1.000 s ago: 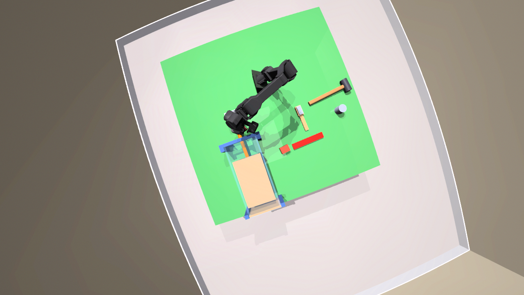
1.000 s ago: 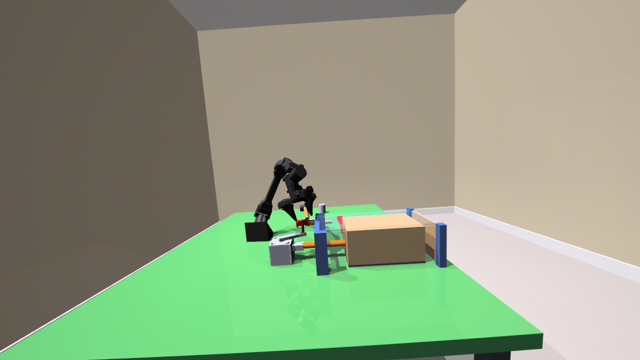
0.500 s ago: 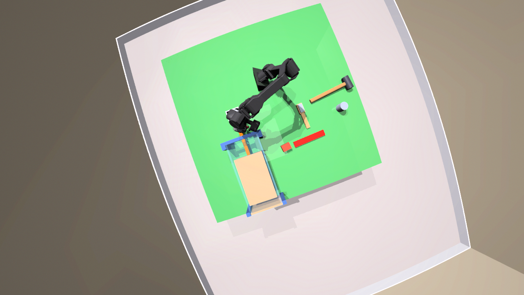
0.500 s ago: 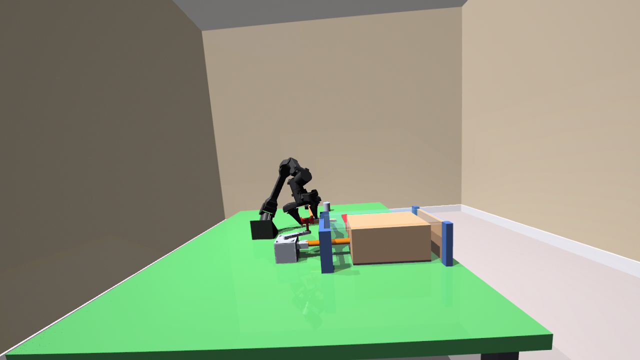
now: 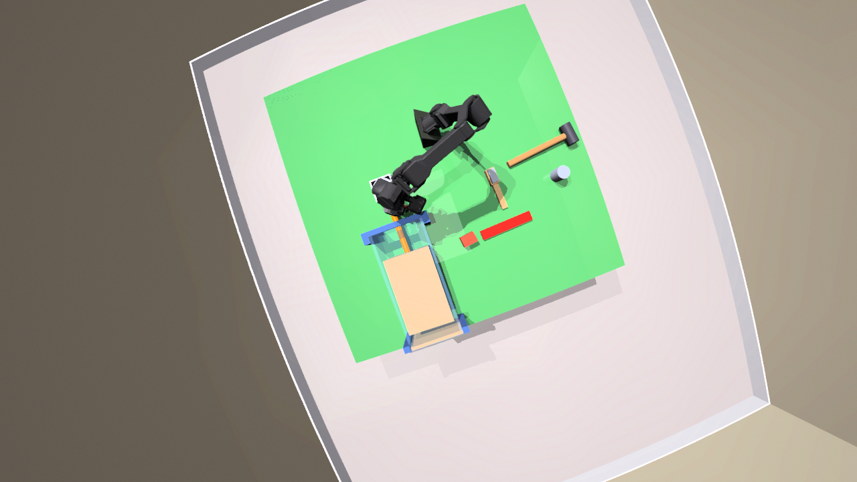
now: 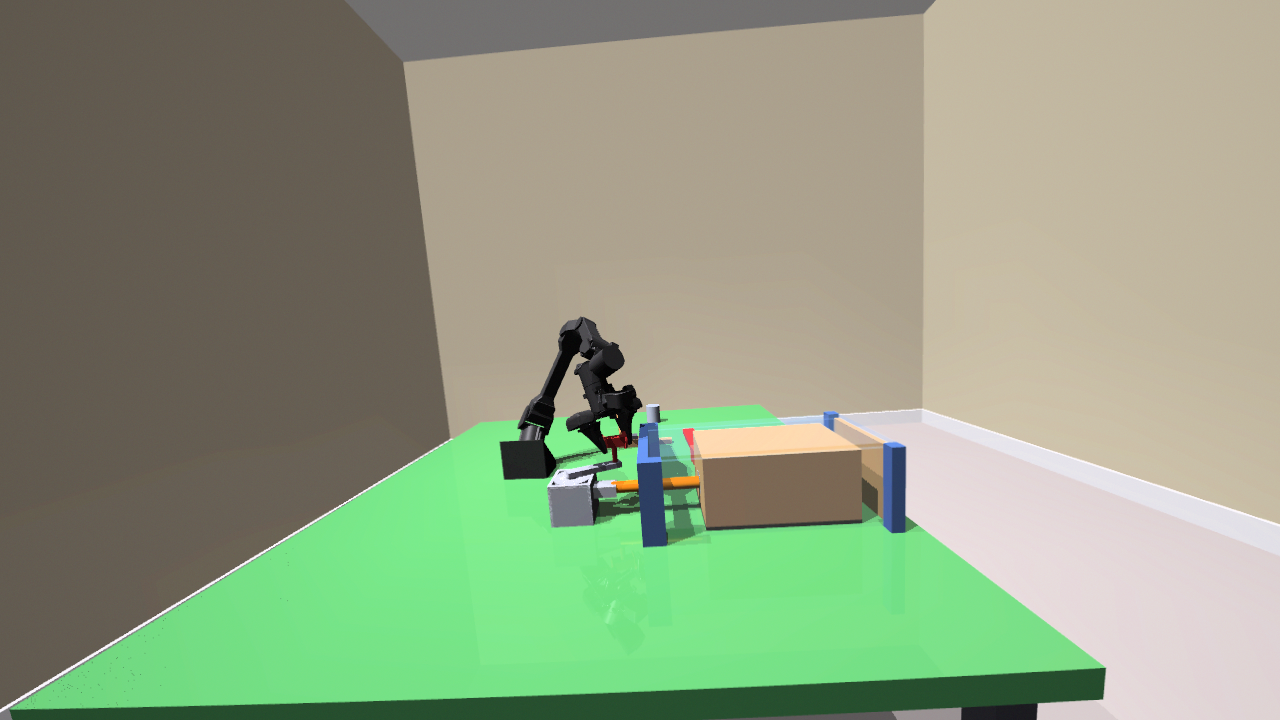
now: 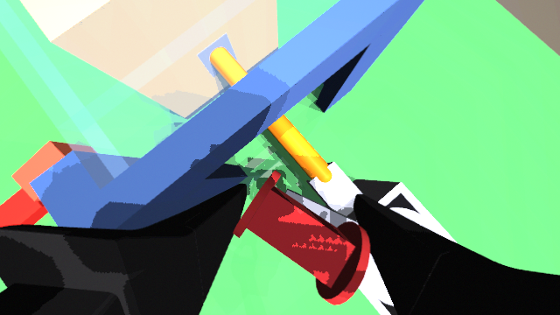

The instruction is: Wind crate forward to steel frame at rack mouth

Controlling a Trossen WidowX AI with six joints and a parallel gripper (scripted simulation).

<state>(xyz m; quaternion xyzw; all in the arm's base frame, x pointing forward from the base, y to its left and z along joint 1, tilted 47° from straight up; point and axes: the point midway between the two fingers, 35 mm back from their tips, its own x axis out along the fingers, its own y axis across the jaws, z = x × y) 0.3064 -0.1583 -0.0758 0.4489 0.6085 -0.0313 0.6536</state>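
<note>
Right now my gripper tip is 1 cm to the right of the red knob and 1 cm past it. Also, from my gripper tip: blue steel frame: 6 cm ahead, 3 cm below, 2 cm to the right; then winch: 11 cm behind, 10 cm below, 6 cm to the right; then winch handle: 4 cm behind, 3 cm below, 1 cm to the right.
</note>
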